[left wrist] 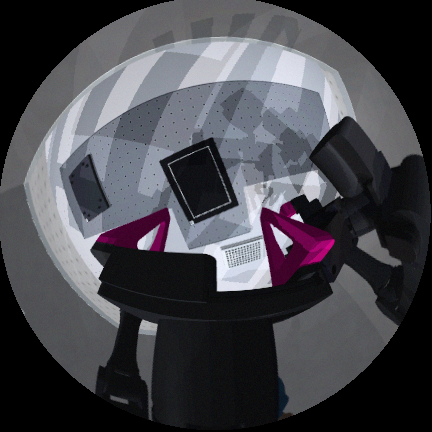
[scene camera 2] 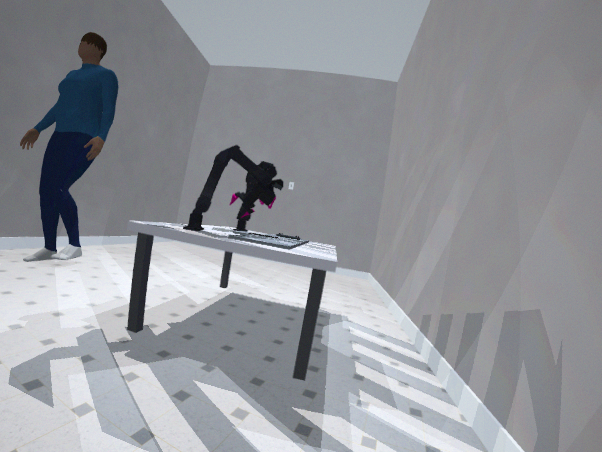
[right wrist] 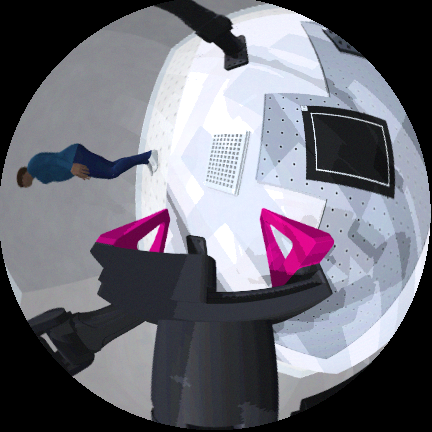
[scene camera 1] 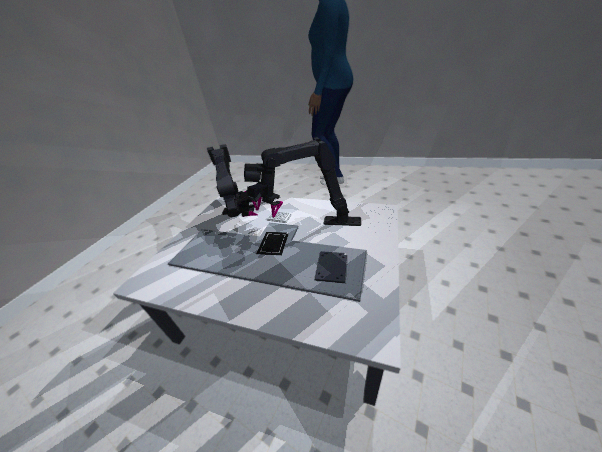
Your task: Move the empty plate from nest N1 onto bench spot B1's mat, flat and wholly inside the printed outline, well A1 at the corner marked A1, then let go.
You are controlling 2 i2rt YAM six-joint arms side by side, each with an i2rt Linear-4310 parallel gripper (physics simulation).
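Seen in the pictures: left gripper, fingertip midpoint: (left wrist: 214, 212) (scene camera 2: 266, 206) (scene camera 1: 265, 213); right gripper, fingertip midpoint: (left wrist: 285, 246) (scene camera 2: 235, 211) (right wrist: 214, 213); left arm's base, origin of the base link: (scene camera 2: 240, 230) (right wrist: 235, 50) (scene camera 1: 342, 221); right arm's base, origin of the base link: (scene camera 2: 194, 229).
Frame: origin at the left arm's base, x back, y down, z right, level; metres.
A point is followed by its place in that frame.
The white plate with a grid of wells (scene camera 1: 279, 217) {x 0.002, y -0.013, z 0.363 m} (left wrist: 243, 253) {x 0.015, y -0.013, z 0.372 m} (right wrist: 225, 160) {x 0.012, y -0.014, z 0.376 m} lies flat behind the perforated board in scene camera 1; I cannot tell the nest's shape beneath it. The black mat with a white printed outline (scene camera 1: 272, 243) {x -0.225, y -0.015, z 0.337 m} (left wrist: 200, 182) {x -0.219, y -0.015, z 0.335 m} (right wrist: 350, 147) {x -0.211, y -0.015, z 0.340 m} lies on the board, nothing on it. A small white corner mark (left wrist: 192, 222) {x -0.138, y -0.015, z 0.280 m} (right wrist: 304, 108) {x -0.140, y -0.015, z 0.280 m} shows; its lettering is too small to read. My left gripper (scene camera 1: 266, 206) {x -0.208, y -0.186, z 0.344 m} (left wrist: 214, 212) {x -0.208, y -0.186, z 0.344 m} is open and empty, above the table near the plate. My right gripper (right wrist: 214, 213) {x -0.058, y -0.126, z 0.450 m} is open and empty, close beside it, partly hidden in scene camera 1.
The grey perforated board (scene camera 1: 295, 270) {x -0.388, y -0.013, z 0.181 m} (left wrist: 145, 125) {x -0.398, y -0.012, z 0.269 m} (right wrist: 282, 107) {x -0.101, y -0.013, z 0.276 m} carries a dark rectangular block (scene camera 1: 331, 266) {x -0.359, y -0.025, z 0.026 m} (left wrist: 89, 190) {x -0.340, y -0.025, z 0.047 m} at its right end in scene camera 1. The left arm's base (scene camera 1: 342, 220) {x -0.031, y -0.030, z -0.002 m} (right wrist: 236, 52) {x -0.008, y -0.010, z 0.034 m} stands on the table. A person (scene camera 1: 332, 55) (scene camera 2: 85, 105) (right wrist: 55, 165) stands beyond the table.
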